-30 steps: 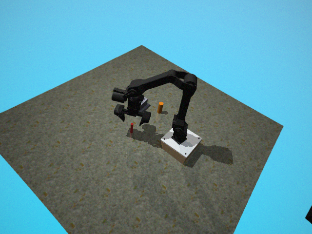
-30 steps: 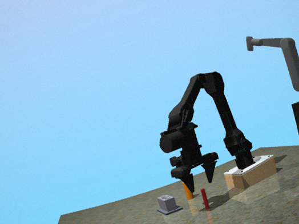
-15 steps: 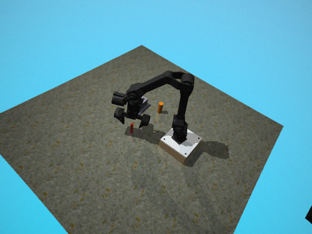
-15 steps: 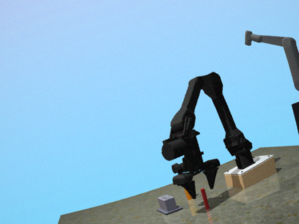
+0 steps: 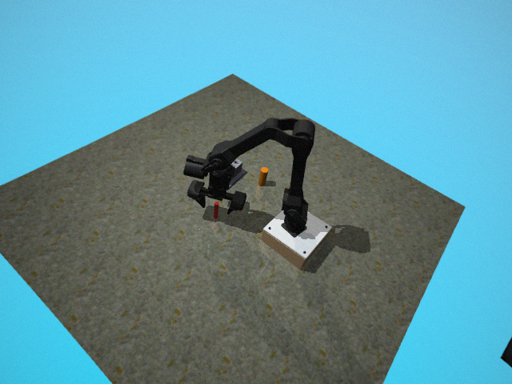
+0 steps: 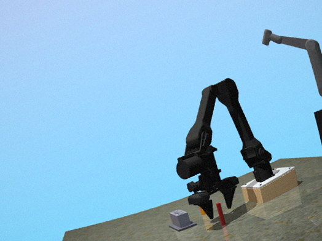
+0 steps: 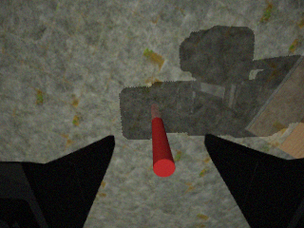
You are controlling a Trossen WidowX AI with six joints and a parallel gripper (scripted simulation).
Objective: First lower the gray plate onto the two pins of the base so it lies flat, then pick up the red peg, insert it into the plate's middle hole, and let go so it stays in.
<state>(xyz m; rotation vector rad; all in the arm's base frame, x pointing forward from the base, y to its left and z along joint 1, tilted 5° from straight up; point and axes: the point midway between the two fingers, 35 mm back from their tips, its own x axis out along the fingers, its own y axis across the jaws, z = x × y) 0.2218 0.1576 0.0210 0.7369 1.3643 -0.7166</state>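
Now: gripper tip 170 mm to the left of the gray plate and 130 mm short of it. The rest, counted from my gripper tip: orange cylinder 250 mm to the right, 30 mm ahead; then red peg right at my gripper tip; then gray base 170 mm to the right, 130 mm ahead, 30 mm below.
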